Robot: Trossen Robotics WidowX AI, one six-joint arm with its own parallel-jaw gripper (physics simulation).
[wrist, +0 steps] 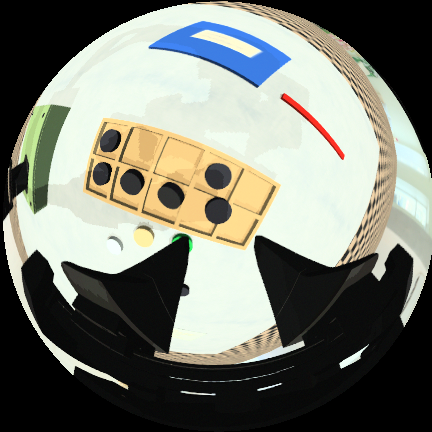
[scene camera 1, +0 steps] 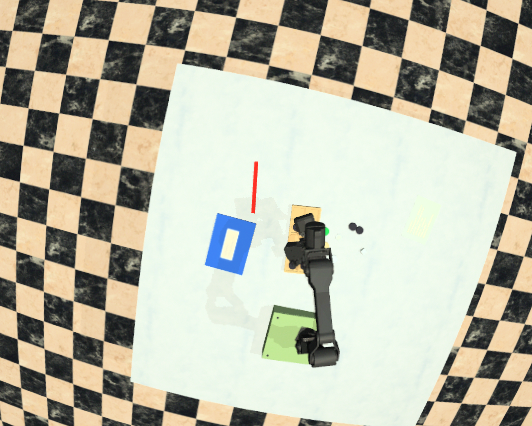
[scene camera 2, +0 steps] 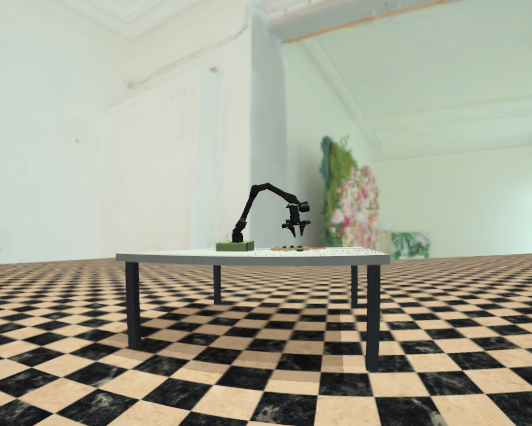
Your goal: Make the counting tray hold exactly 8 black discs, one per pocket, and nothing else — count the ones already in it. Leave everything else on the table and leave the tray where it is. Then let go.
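The tan counting tray [scene camera 1: 311, 213] [wrist: 177, 159] [scene camera 2: 275, 249] has two rows of pockets. In the wrist view, black discs sit in its left pockets, and a black disc [wrist: 218, 175] is in the upper row's fourth pocket. Another black disc [wrist: 218, 210] is at the lower row's fourth pocket, close to the divider on its right; whether it lies flat is unclear. My gripper [wrist: 221, 241] [scene camera 2: 298, 236] is open and empty above the tray area. Two loose black discs [scene camera 1: 352, 226] [scene camera 1: 359, 230] lie right of the tray; a black disc [wrist: 185, 290] shows partly behind a finger.
A green disc [scene camera 1: 326, 231] [wrist: 183, 243], a yellowish disc [wrist: 144, 236] and a white disc [wrist: 115, 244] lie beside the tray. A blue frame [scene camera 1: 215, 245] [wrist: 175, 42], red bar [scene camera 1: 255, 187] [wrist: 315, 125], green base block [scene camera 1: 272, 340] [wrist: 52, 145] and pale yellow sheet [scene camera 1: 421, 220] are around.
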